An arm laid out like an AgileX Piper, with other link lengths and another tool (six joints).
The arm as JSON. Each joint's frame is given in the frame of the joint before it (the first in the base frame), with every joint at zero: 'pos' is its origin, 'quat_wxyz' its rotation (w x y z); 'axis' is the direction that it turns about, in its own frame. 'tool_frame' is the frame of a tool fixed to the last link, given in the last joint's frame.
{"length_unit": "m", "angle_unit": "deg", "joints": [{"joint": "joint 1", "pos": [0.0, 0.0, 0.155], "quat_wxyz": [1.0, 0.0, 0.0, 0.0], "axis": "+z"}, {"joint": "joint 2", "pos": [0.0, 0.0, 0.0], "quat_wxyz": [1.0, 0.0, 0.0, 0.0], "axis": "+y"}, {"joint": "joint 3", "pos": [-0.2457, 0.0, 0.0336], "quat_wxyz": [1.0, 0.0, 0.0, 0.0], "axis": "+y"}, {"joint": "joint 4", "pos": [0.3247, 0.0, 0.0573], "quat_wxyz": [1.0, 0.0, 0.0, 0.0], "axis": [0.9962, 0.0, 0.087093]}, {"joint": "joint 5", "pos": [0.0, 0.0, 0.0], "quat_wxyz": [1.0, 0.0, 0.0, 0.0], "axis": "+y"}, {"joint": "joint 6", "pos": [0.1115, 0.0, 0.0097], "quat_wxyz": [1.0, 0.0, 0.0, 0.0], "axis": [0.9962, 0.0, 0.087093]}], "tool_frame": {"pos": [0.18, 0.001, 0.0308], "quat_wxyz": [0.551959, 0.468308, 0.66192, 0.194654]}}
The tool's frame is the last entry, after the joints.
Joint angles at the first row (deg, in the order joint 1, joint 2, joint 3, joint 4, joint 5, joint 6):
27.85, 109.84, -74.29, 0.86, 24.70, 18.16
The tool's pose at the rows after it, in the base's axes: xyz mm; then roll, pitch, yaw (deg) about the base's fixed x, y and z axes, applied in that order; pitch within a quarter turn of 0, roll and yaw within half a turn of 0:
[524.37 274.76 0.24 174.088 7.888 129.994]
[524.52 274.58 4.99 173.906 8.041 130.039]
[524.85 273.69 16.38 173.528 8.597 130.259]
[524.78 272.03 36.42 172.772 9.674 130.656]
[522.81 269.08 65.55 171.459 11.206 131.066]
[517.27 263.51 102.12 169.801 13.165 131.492]
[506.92 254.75 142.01 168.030 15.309 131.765]
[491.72 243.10 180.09 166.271 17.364 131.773]
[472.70 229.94 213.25 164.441 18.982 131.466]
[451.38 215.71 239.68 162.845 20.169 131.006]
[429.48 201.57 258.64 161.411 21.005 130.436]
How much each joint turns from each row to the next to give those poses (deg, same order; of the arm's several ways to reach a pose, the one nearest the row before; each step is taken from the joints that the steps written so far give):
0.00, -0.11, 0.00, 0.02, 0.05, -0.01
0.00, -0.57, 0.00, -0.13, 0.36, 0.01
0.01, -1.37, 0.00, -0.54, 0.89, 0.00
0.06, -2.50, 0.16, -0.99, 1.37, 0.00
0.13, -3.90, 0.65, -1.29, 1.65, -0.03
0.14, -5.27, 1.15, -1.41, 2.10, -0.30
0.13, -6.30, 1.58, -1.37, 2.55, -0.48
0.14, -6.90, 2.08, -1.23, 2.68, -0.52
0.09, -7.18, 2.59, -0.79, 2.51, -0.51
0.02, -7.07, 2.79, -0.43, 2.52, -0.51
0.00, -6.82, 3.10, -0.28, 2.22, -0.36

